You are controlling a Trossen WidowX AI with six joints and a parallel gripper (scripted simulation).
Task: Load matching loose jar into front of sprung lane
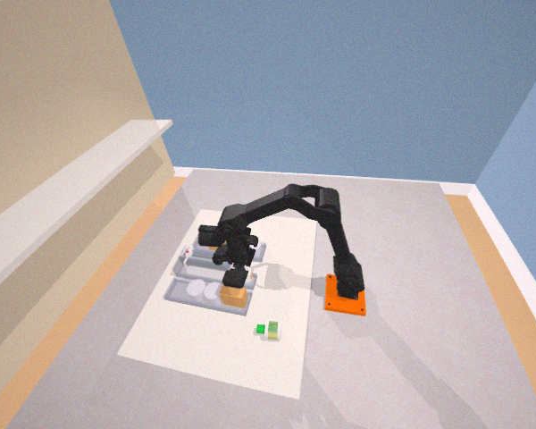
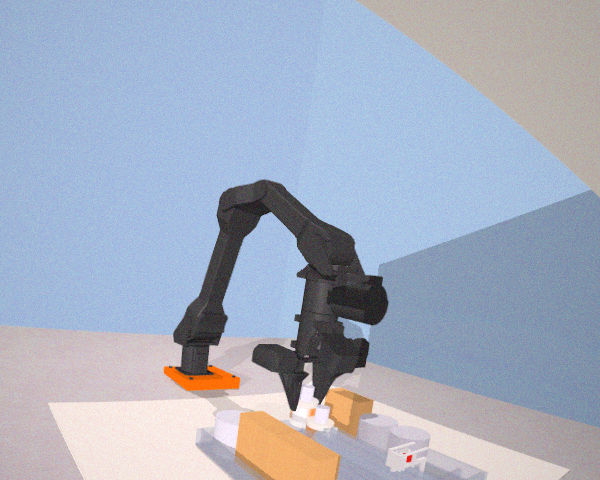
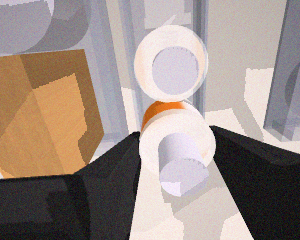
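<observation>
My gripper tip is now 15 cm short of the grey rack, 2 cm to the left of it and 3 cm above it.
</observation>
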